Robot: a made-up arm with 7 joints. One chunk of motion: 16 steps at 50 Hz.
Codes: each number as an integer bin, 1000 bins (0 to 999) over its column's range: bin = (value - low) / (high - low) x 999, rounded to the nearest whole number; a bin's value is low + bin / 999 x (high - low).
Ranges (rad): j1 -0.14..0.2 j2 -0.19..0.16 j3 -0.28..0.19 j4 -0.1..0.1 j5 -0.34..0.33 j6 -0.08..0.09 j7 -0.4..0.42
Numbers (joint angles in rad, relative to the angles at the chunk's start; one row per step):
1: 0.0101 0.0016 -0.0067 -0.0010 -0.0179 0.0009 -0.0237
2: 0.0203 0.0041 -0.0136 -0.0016 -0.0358 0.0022 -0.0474
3: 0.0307 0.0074 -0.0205 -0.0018 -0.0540 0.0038 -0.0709
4: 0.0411 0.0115 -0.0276 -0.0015 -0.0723 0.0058 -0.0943
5: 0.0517 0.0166 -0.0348 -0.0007 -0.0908 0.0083 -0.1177
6: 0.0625 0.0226 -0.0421 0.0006 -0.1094 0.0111 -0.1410
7: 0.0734 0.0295 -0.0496 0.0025 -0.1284 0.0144 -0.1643
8: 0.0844 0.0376 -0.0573 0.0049 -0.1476 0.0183 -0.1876
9: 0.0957 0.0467 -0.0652 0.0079 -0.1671 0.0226 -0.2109
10: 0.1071 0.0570 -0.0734 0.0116 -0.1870 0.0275 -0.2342
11: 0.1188 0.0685 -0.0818 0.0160 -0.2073 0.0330 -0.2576
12: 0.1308 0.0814 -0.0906 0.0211 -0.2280 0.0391 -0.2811
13: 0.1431 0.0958 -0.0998 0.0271 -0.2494 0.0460 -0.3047
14: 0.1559 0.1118 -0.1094 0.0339 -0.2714 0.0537 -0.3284
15: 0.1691 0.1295 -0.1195 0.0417 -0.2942 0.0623 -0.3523
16: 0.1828 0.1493 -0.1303 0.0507 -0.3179 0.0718 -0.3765
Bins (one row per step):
1: 441 547 581 495 480 475 458
2: 471 554 566 492 454 483 430
3: 502 563 552 491 426 492 401
4: 532 575 536 492 399 504 372
5: 563 590 521 496 372 519 344
6: 595 607 506 502 344 535 316
7: 627 627 490 512 316 555 287
8: 659 650 473 524 287 578 259
9: 693 676 457 539 258 603 230
10: 726 705 439 557 228 632 202
11: 760 738 421 579 198 664 173
12: 796 775 403 605 167 700 145
13: 832 816 383 635 135 740 116
14: 869 861 363 669 102 786 87
15: 908 912 341 708 68 836 58
16: 948 968 318 753 33 892 29

